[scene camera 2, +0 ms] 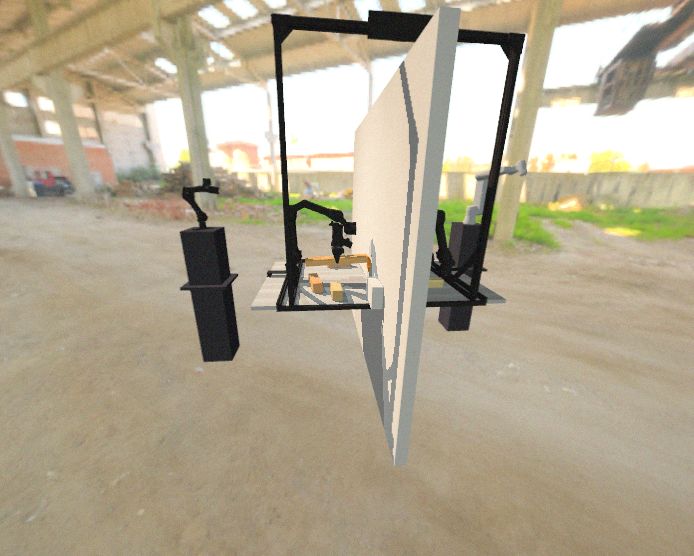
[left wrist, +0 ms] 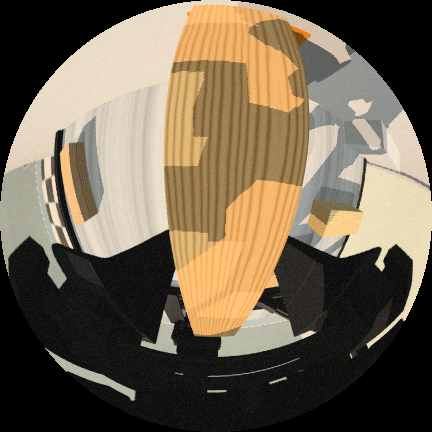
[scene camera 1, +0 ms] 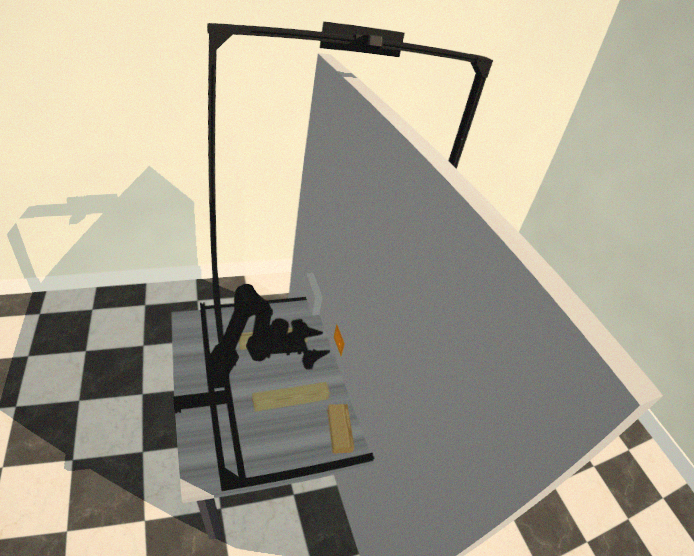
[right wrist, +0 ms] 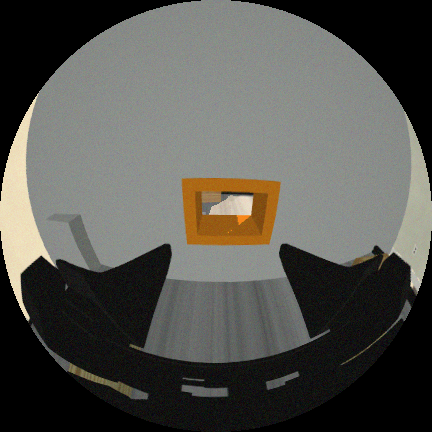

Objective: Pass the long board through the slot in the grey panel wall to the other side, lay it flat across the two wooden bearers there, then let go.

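Places are measured from the left arm's base along level axes (x ahead, y left, z up), in metres.
Where they show: left gripper, fingertip midpoint: (scene camera 2: pixel 336 261) (left wrist: pixel 224 232); right gripper, fingertip midpoint: (scene camera 1: pixel 326 342) (right wrist: pixel 227 250); right arm's base at its link origin: (scene camera 2: pixel 445 273) (scene camera 1: pixel 218 380).
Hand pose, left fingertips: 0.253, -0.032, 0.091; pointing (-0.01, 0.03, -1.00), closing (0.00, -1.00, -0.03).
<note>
After its pixels a point has its place, as x, y, z.
The long board (scene camera 2: pixel 320 261) @(0.162, -0.062, 0.103) (left wrist: pixel 235 150) @(0.306, -0.031, 0.123) is pale orange wood, held above the table. My left gripper (scene camera 2: pixel 337 259) @(0.253, -0.033, 0.091) (left wrist: pixel 224 232) @(0.253, -0.033, 0.091) is shut on it. Its far end is close to the orange-framed slot (scene camera 1: pixel 339 339) @(0.471, -0.066, 0.059) (scene camera 2: pixel 369 264) @(0.444, -0.010, 0.067) (left wrist: pixel 301 35) (right wrist: pixel 230 185) @(0.485, -0.046, 0.112) in the grey panel wall (scene camera 1: pixel 434 324) @(0.482, 0.370, 0.610) (scene camera 2: pixel 382 173) @(0.432, -0.272, 0.549) (right wrist: pixel 215 100) @(0.483, -0.060, 0.192), and covers most of the frame in the left wrist view. No board end clearly shows through the opening in the right wrist view. My right gripper (scene camera 1: pixel 324 342) @(0.528, -0.050, 0.074) (right wrist: pixel 227 250) @(0.528, -0.050, 0.074) is open and empty, facing the slot. One yellow bearer (scene camera 1: pixel 290 396) @(0.692, 0.120, 0.025) lies beside it; another (scene camera 1: pixel 246 340) @(0.798, -0.140, 0.025) is partly hidden by the right arm.
A tan block (scene camera 1: pixel 340 428) @(0.562, 0.264, 0.018) lies near the panel on the right arm's side. On the left arm's side lie an orange block (scene camera 2: pixel 315 282) @(0.134, -0.199, 0.031) and a yellow block (scene camera 2: pixel 336 291) @(0.233, -0.318, 0.027). A white foot (scene camera 2: pixel 376 293) @(0.402, -0.415, 0.052) stands at the panel's base. A black frame (scene camera 1: pixel 212 173) @(0.886, -0.345, 0.585) rises around the table.
</note>
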